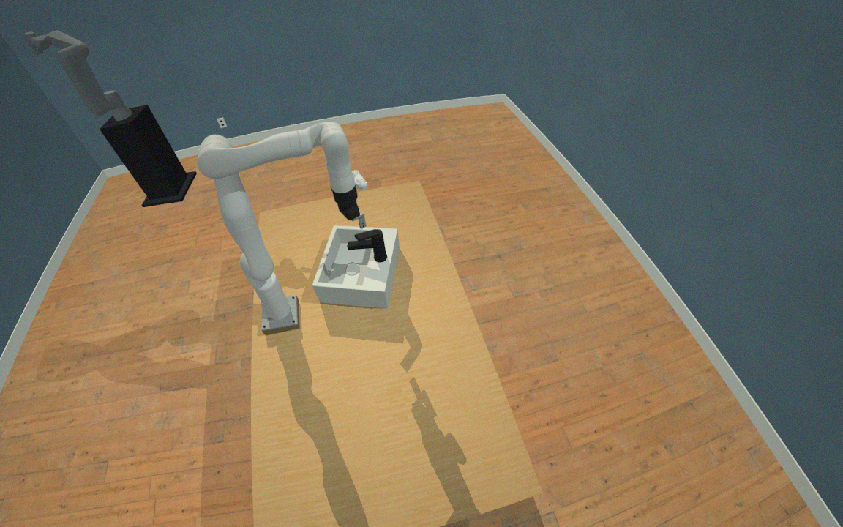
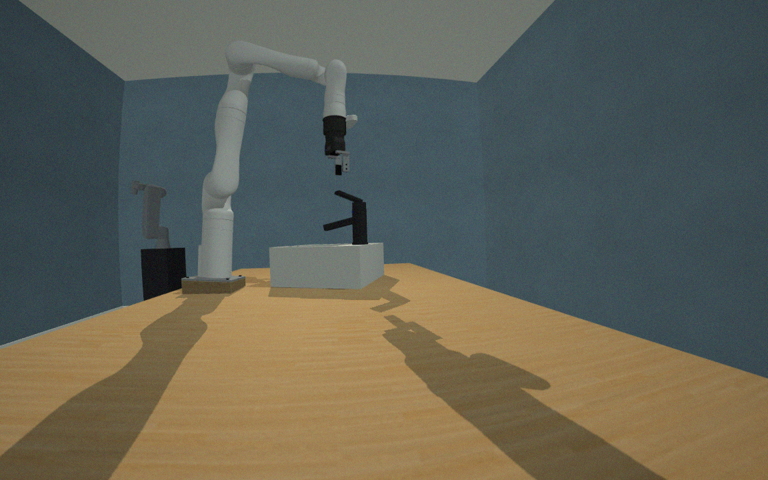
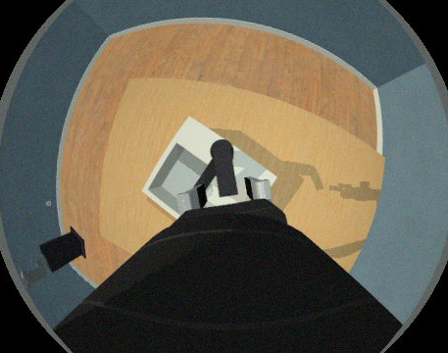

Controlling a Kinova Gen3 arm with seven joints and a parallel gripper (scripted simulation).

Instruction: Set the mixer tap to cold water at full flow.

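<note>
The lever is 90 mm below my hand, 20 mm ahead of it and 10 mm to the left of it. Also, from my hand: white basin: 340 mm below, 60 mm to the left, 60 mm behind.
</note>
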